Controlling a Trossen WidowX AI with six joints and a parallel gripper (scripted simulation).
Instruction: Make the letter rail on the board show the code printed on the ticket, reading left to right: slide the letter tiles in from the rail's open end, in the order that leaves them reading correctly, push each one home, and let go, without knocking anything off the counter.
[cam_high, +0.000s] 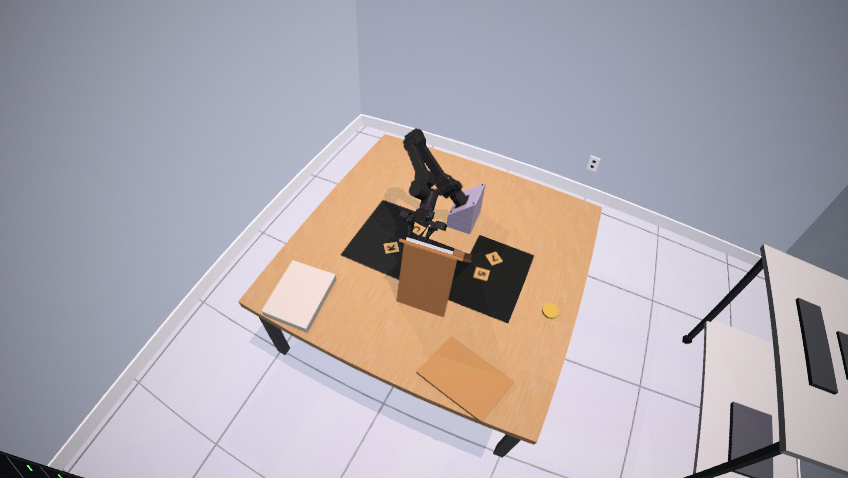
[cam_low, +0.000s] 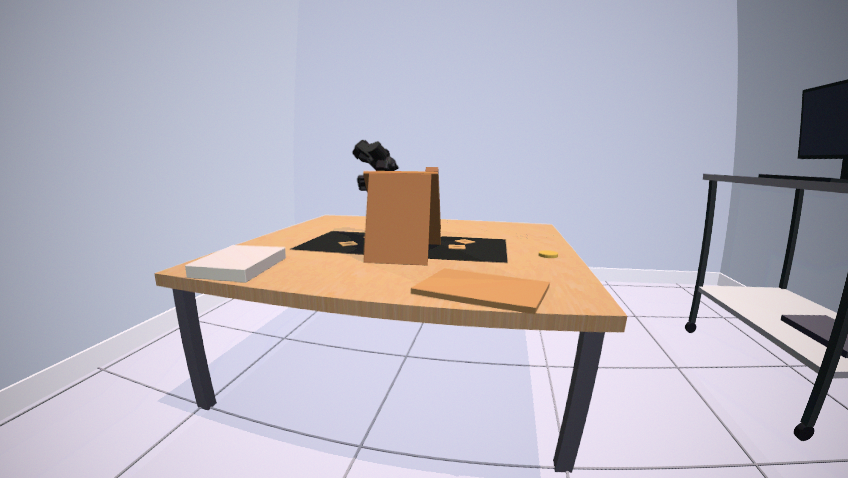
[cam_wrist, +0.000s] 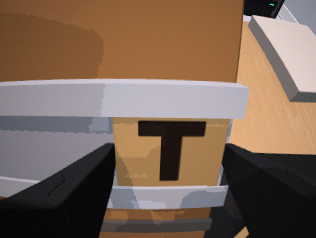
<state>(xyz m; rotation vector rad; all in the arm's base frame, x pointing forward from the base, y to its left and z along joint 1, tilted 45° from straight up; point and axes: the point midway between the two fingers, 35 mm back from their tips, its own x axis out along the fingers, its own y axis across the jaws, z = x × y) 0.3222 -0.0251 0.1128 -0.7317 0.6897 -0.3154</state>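
My gripper tip is 12 cm to the right of the white ticket, 8 cm above it and 5 cm past it. The rest, counted from my gripper tip: thin panel 41 cm ahead, 34 cm to the left, 17 cm below; white slab 39 cm to the right, 30 cm ahead, 16 cm below.
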